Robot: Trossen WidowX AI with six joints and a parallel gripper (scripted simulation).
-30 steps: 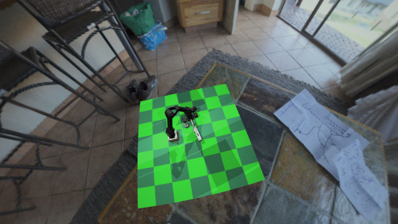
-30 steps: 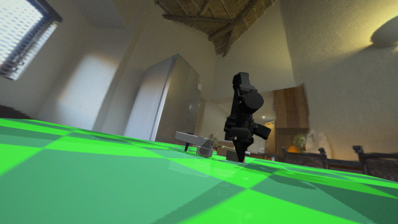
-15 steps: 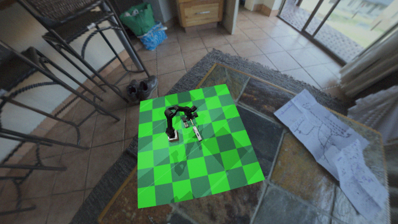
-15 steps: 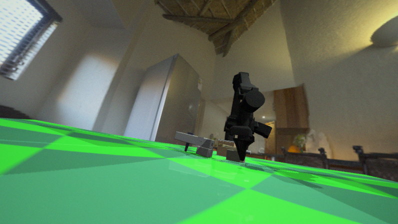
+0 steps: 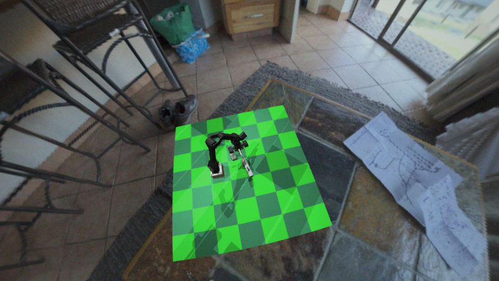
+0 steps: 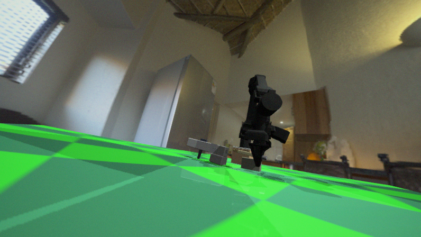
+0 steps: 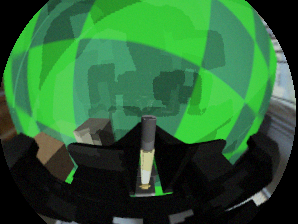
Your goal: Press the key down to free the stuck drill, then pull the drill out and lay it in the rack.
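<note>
My gripper tip is 10 mm short of the drill, 40 mm to the left of it and 40 mm below it. Round my gripper tip: long grey holder: 50 mm ahead, 190 mm to the right, 30 mm above; dark key: 60 mm ahead, 220 mm to the right, 40 mm above; small grey rack block: 60 mm behind, 50 mm to the right.
</note>
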